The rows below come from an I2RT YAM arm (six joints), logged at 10 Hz.
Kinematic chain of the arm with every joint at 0, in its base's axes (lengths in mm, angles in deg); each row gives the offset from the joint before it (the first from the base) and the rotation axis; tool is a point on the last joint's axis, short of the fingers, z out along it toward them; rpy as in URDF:
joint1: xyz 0 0 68 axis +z
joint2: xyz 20 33.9 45.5 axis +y
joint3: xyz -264 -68.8 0 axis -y
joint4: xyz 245 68.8 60 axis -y
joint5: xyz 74 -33.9 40.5 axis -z
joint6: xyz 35.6 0 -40.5 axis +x
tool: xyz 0 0 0 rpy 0 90 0
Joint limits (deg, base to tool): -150..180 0..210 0..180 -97..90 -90..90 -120..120
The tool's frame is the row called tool.
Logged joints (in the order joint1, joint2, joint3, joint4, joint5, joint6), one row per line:
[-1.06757, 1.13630, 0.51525, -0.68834, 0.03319, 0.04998]
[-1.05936, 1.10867, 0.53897, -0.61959, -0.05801, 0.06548]
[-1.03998, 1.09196, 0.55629, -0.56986, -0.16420, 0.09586]
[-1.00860, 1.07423, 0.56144, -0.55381, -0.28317, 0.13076]
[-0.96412, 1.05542, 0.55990, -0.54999, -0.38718, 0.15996]
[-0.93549, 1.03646, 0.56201, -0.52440, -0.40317, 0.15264]
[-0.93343, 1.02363, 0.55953, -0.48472, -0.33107, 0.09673]
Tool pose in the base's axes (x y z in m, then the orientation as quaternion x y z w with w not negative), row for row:
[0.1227, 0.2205, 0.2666, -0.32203, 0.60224, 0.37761, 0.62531]
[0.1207, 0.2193, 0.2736, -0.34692, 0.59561, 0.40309, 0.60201]
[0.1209, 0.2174, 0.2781, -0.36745, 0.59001, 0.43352, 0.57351]
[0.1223, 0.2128, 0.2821, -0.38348, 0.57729, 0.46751, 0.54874]
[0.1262, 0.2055, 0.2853, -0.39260, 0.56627, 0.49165, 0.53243]
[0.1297, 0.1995, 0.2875, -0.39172, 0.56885, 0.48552, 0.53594]
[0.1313, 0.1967, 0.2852, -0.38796, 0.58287, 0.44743, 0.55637]
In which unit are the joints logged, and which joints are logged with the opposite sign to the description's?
The joints are logged in radians. Opposite sign: joint1, joint4.
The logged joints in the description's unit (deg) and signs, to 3 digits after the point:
[61.167, 65.105, 29.522, 39.439, 1.902, 2.864]
[60.697, 63.522, 30.881, 35.500, -3.324, 3.752]
[59.586, 62.565, 31.873, 32.651, -9.408, 5.492]
[57.789, 61.549, 32.168, 31.731, -16.224, 7.492]
[55.240, 60.471, 32.080, 31.512, -22.184, 9.165]
[53.600, 59.385, 32.201, 30.046, -23.100, 8.746]
[53.482, 58.650, 32.059, 27.772, -18.969, 5.542]

